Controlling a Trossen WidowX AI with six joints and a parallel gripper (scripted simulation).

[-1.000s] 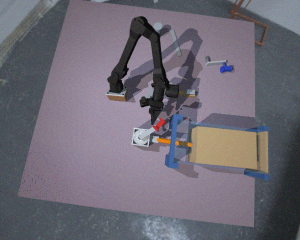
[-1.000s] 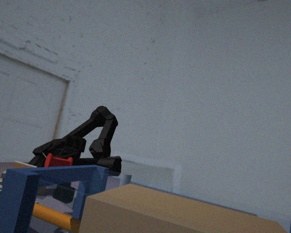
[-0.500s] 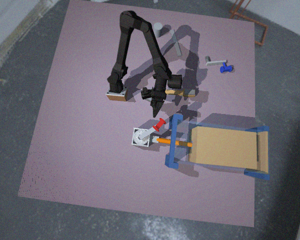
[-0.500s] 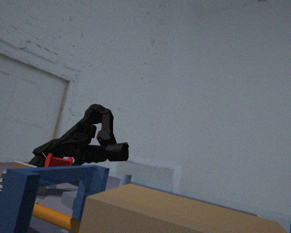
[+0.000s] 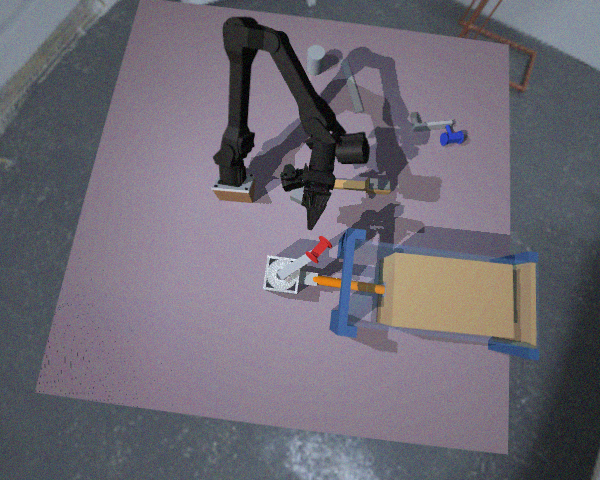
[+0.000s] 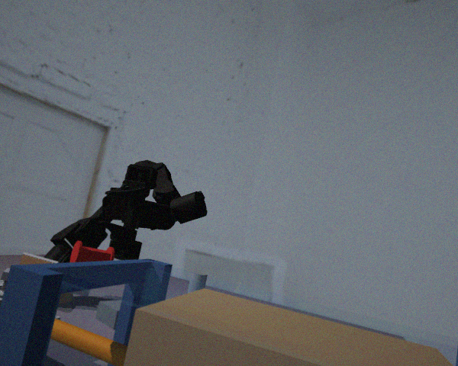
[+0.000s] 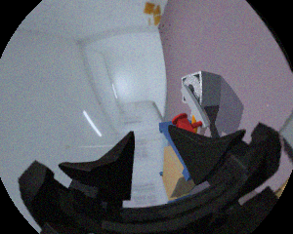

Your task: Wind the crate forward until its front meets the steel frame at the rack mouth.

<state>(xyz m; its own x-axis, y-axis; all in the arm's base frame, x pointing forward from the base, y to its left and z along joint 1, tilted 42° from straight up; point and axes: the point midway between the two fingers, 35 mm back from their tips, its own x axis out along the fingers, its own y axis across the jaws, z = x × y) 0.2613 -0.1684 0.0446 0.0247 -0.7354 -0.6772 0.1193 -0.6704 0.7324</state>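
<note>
The red-knobbed crank handle lies 6 cm to the right of my gripper tip and 12 cm below it. From my gripper tip the other things lie so: red knob: 3 cm ahead, 3 cm to the right, 9 cm below; then blue steel frame: 11 cm ahead, 9 cm to the right, 13 cm below; then grey block: 3 cm behind, 16 cm to the left, 22 cm below.
</note>
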